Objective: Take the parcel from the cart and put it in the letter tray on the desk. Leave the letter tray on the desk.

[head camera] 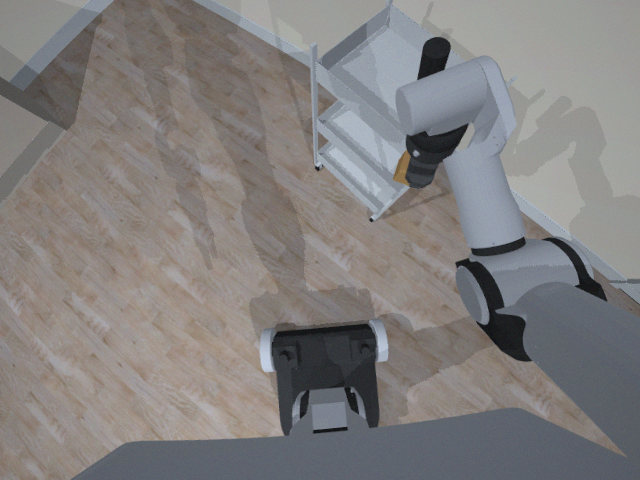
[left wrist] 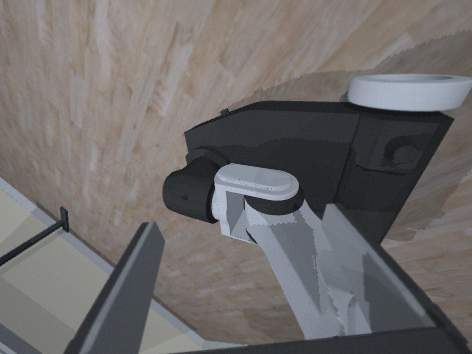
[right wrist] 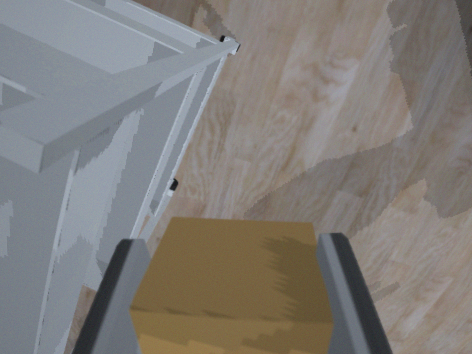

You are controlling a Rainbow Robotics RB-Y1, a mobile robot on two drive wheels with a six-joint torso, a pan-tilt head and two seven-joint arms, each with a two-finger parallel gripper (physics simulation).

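Pixels of known places: left gripper, fingertip midpoint: (left wrist: 242, 223); right gripper, fingertip midpoint: (head camera: 418, 172) (right wrist: 232, 254); robot's base at its link origin: (head camera: 323, 339).
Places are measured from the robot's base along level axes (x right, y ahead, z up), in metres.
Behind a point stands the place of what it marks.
The parcel, an orange-brown box (head camera: 401, 170) @(y 0.561, x 0.208, z 0.799 m) (right wrist: 230, 285) @(y 0.564, x 0.260, z 0.786 m), is between the fingers of my right gripper (head camera: 419, 179) @(y 0.565, x 0.260, z 0.772 m) (right wrist: 232, 254) @(y 0.565, x 0.260, z 0.772 m), which is shut on it. In the head camera, the parcel and gripper are at the lower right corner of the white three-tier cart (head camera: 313, 103) @(y 0.935, x 0.035, z 0.560 m) (right wrist: 125, 92) @(y 0.599, x 0.323, z 0.710 m). In the right wrist view the parcel is beside the cart, with floor behind it. The top tier of the cart shows partly behind my right arm. My left gripper (left wrist: 242, 223) @(y -0.196, x -0.252, z 0.566 m) is open, with nothing between its fingers. The desk and the letter tray do not show in these views.
The wall base (head camera: 253, 23) @(y 1.952, x -0.283, z 0.086 m) runs behind the cart and along the right side. My wheeled base (head camera: 325, 351) @(y -0.002, x 0.005, z 0.191 m) (left wrist: 280, 127) @(y -0.242, x -0.185, z 0.170 m) stands below the cart in the head camera. A grey wall-like edge (head camera: 31, 103) @(y 1.541, x -1.733, z 0.117 m) is at the left. A dark bar (left wrist: 35, 241) @(y -2.789, x 1.224, z 0.327 m) lies at the left wrist view's left.
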